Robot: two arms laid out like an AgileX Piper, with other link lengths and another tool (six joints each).
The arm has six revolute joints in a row. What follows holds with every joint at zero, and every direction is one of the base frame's.
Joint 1 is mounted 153.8 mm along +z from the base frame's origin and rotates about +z.
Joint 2 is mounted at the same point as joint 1 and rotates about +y.
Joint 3 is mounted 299.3 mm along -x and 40.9 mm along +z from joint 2 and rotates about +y.
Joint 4 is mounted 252.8 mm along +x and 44.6 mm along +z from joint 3 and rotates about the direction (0.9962, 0, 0.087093).
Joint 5 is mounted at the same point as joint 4 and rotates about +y.
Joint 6 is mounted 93.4 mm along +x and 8.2 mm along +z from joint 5 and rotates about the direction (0.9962, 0, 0.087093).
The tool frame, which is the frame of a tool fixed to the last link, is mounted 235.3 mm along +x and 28 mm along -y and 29.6 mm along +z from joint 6; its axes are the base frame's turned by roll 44.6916, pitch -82.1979 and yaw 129.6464 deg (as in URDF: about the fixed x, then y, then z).
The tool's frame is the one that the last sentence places.
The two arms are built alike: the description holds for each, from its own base.
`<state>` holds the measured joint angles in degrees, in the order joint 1, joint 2, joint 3, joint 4, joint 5, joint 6, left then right.
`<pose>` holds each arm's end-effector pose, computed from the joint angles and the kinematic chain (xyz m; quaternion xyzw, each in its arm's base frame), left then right.
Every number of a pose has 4 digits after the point. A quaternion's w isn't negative.
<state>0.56 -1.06 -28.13 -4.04 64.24 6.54 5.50 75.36 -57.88 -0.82 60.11 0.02</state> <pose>0.1870 -0.0478 0.1930 0.8633 -0.0260 0.4989 0.0711 0.3277 -0.0006 0.1078 0.9818 0.0942 0.1559 0.0536</pose>
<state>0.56 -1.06 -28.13 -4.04 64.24 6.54 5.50 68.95 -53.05 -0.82 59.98 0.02</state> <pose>0.1870 -0.0478 0.1930 0.8633 -0.0260 0.4989 0.0711 0.3046 -0.0029 0.1123 0.9795 0.0932 0.1706 0.0536</pose>
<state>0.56 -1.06 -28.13 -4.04 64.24 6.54 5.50 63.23 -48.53 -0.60 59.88 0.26</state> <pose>0.1870 -0.0478 0.1930 0.8633 -0.0260 0.4989 0.0711 0.2830 -0.0039 0.1119 0.9779 0.0897 0.1816 0.0514</pose>
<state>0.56 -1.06 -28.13 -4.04 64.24 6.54 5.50 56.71 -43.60 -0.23 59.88 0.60</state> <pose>0.1870 -0.0478 0.1930 0.8633 -0.0260 0.4989 0.0711 0.2599 -0.0043 0.1093 0.9759 0.0848 0.1951 0.0478</pose>
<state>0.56 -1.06 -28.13 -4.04 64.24 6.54 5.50 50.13 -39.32 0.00 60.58 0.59</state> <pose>0.1870 -0.0478 0.1930 0.8633 -0.0260 0.4989 0.0711 0.2383 -0.0053 0.1066 0.9733 0.0833 0.2087 0.0457</pose>
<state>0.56 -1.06 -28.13 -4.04 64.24 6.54 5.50 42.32 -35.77 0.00 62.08 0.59</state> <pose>0.1870 -0.0478 0.1930 0.8633 -0.0260 0.4989 0.0711 0.2189 -0.0071 0.1086 0.9682 0.0817 0.2322 0.0455</pose>
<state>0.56 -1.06 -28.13 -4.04 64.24 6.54 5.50 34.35 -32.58 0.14 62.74 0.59</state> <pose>0.1870 -0.0478 0.1930 0.8633 -0.0260 0.4989 0.0711 0.2070 -0.0076 0.1126 0.9595 0.0790 0.2669 0.0438</pose>
